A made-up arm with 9 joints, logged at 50 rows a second.
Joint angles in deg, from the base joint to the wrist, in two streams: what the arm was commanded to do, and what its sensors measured. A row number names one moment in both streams.
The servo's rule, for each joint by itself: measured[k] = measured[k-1] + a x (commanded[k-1-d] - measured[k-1]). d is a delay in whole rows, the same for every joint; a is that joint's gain. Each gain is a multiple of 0.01, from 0.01 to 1. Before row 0 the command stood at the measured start. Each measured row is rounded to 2 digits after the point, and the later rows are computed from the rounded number. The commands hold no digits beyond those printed.
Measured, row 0:
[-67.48, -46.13, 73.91, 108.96, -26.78, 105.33, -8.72, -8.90, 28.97]
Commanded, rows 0 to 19:
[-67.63, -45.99, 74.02, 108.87, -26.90, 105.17, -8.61, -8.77, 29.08]
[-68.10, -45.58, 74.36, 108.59, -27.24, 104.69, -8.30, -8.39, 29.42]
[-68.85, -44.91, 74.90, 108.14, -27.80, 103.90, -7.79, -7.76, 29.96]
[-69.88, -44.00, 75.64, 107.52, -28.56, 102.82, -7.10, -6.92, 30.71]
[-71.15, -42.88, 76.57, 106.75, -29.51, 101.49, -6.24, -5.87, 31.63]
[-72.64, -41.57, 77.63, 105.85, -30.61, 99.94, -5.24, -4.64, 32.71]
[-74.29, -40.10, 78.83, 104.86, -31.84, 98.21, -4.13, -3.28, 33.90]
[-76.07, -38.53, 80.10, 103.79, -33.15, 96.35, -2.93, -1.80, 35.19]
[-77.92, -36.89, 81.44, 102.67, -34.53, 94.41, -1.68, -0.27, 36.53]
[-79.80, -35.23, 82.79, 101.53, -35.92, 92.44, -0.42, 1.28, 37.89]
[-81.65, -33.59, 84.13, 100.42, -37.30, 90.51, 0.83, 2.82, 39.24]
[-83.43, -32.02, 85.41, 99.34, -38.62, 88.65, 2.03, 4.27, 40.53]
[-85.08, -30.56, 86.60, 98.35, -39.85, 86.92, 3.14, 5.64, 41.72]
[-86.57, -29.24, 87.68, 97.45, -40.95, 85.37, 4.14, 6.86, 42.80]
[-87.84, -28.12, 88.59, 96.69, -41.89, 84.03, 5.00, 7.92, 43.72]
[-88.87, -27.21, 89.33, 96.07, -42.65, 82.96, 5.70, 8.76, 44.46]
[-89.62, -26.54, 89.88, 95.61, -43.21, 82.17, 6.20, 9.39, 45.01]
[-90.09, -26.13, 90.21, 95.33, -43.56, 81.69, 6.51, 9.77, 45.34]
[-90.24, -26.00, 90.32, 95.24, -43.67, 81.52, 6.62, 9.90, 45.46]
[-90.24, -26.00, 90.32, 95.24, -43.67, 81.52, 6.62, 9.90, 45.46]
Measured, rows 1 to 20:
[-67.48, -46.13, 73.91, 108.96, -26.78, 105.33, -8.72, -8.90, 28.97]
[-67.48, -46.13, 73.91, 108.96, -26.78, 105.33, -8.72, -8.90, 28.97]
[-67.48, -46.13, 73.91, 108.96, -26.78, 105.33, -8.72, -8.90, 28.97]
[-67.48, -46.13, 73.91, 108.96, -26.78, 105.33, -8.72, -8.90, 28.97]
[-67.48, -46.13, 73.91, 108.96, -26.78, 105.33, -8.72, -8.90, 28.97]
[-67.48, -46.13, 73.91, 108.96, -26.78, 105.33, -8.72, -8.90, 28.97]
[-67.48, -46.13, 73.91, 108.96, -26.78, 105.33, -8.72, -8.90, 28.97]
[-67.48, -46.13, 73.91, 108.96, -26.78, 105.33, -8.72, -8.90, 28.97]
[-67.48, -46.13, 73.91, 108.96, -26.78, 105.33, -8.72, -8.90, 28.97]
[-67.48, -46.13, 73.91, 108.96, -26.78, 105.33, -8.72, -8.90, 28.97]
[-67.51, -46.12, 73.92, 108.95, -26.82, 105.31, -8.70, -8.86, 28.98]
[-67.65, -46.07, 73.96, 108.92, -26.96, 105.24, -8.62, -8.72, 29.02]
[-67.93, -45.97, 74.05, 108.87, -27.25, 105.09, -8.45, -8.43, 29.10]
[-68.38, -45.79, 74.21, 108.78, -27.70, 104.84, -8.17, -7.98, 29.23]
[-69.02, -45.53, 74.45, 108.64, -28.32, 104.47, -7.76, -7.35, 29.42]
[-69.85, -45.17, 74.77, 108.44, -29.10, 103.97, -7.23, -6.54, 29.68]
[-70.87, -44.71, 75.18, 108.19, -30.03, 103.34, -6.58, -5.56, 30.02]
[-72.07, -44.15, 75.67, 107.88, -31.09, 102.57, -5.81, -4.43, 30.43]
[-73.42, -43.50, 76.25, 107.52, -32.26, 101.67, -4.94, -3.18, 30.92]
[-74.89, -42.76, 76.90, 107.10, -33.50, 100.65, -3.99, -1.84, 31.48]
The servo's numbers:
d 10
a 0.23 0.09 0.10 0.07 0.34 0.11 0.21 0.30 0.08

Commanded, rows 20 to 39:
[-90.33, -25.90, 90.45, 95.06, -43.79, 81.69, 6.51, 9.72, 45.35]
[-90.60, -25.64, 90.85, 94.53, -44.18, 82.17, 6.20, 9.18, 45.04]
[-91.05, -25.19, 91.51, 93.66, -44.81, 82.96, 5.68, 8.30, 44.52]
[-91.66, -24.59, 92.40, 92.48, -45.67, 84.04, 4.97, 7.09, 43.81]
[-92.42, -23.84, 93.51, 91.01, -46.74, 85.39, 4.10, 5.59, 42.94]
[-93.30, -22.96, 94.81, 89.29, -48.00, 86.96, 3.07, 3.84, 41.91]
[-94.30, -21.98, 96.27, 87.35, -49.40, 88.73, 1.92, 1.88, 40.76]
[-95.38, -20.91, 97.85, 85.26, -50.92, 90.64, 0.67, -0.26, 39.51]
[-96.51, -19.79, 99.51, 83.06, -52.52, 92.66, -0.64, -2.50, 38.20]
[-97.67, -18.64, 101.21, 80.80, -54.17, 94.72, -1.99, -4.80, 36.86]
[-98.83, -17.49, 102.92, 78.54, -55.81, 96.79, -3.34, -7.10, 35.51]
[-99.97, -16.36, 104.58, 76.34, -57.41, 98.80, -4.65, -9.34, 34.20]
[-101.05, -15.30, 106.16, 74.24, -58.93, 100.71, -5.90, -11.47, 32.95]
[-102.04, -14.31, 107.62, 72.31, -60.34, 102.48, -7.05, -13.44, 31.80]
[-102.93, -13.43, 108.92, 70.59, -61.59, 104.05, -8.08, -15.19, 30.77]
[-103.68, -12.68, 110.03, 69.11, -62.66, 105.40, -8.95, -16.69, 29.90]
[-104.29, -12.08, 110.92, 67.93, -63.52, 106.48, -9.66, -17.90, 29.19]
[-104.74, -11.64, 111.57, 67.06, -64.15, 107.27, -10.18, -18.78, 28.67]
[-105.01, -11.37, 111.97, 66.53, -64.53, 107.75, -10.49, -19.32, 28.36]
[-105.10, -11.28, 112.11, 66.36, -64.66, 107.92, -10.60, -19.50, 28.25]
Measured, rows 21 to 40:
[-76.44, -41.93, 77.62, 106.63, -34.79, 99.53, -2.98, -0.44, 32.10]
[-78.05, -41.04, 78.40, 106.12, -36.09, 98.33, -1.93, 0.97, 32.77]
[-79.67, -40.10, 79.22, 105.58, -37.37, 97.07, -0.87, 2.37, 33.49]
[-81.26, -39.12, 80.07, 105.01, -38.59, 95.78, 0.18, 3.72, 34.23]
[-82.77, -38.13, 80.92, 104.43, -39.71, 94.49, 1.19, 4.98, 34.99]
[-84.17, -37.15, 81.76, 103.84, -40.71, 93.22, 2.14, 6.11, 35.75]
[-85.42, -36.20, 82.57, 103.26, -41.56, 92.00, 2.99, 7.09, 36.49]
[-86.49, -35.29, 83.33, 102.70, -42.24, 90.87, 3.73, 7.89, 37.20]
[-87.35, -34.45, 84.03, 102.18, -42.73, 89.84, 4.34, 8.49, 37.86]
[-88.01, -33.69, 84.66, 101.69, -43.05, 88.92, 4.82, 8.91, 38.47]
[-88.54, -32.99, 85.24, 101.23, -43.30, 88.12, 5.17, 9.15, 39.02]
[-89.01, -32.33, 85.80, 100.76, -43.60, 87.47, 5.39, 9.16, 39.50]
[-89.48, -31.69, 86.37, 100.26, -44.01, 86.97, 5.45, 8.90, 39.90]
[-89.98, -31.05, 86.97, 99.72, -44.57, 86.65, 5.35, 8.36, 40.21]
[-90.54, -30.40, 87.62, 99.11, -45.31, 86.51, 5.09, 7.53, 40.43]
[-91.17, -29.73, 88.34, 98.42, -46.22, 86.56, 4.67, 6.42, 40.55]
[-91.89, -29.03, 89.13, 97.65, -47.30, 86.80, 4.09, 5.06, 40.57]
[-92.69, -28.30, 90.00, 96.78, -48.53, 87.22, 3.37, 3.46, 40.49]
[-93.57, -27.53, 90.95, 95.82, -49.89, 87.82, 2.53, 1.67, 40.31]
[-94.51, -26.73, 91.98, 94.77, -51.35, 88.58, 1.58, -0.27, 40.03]

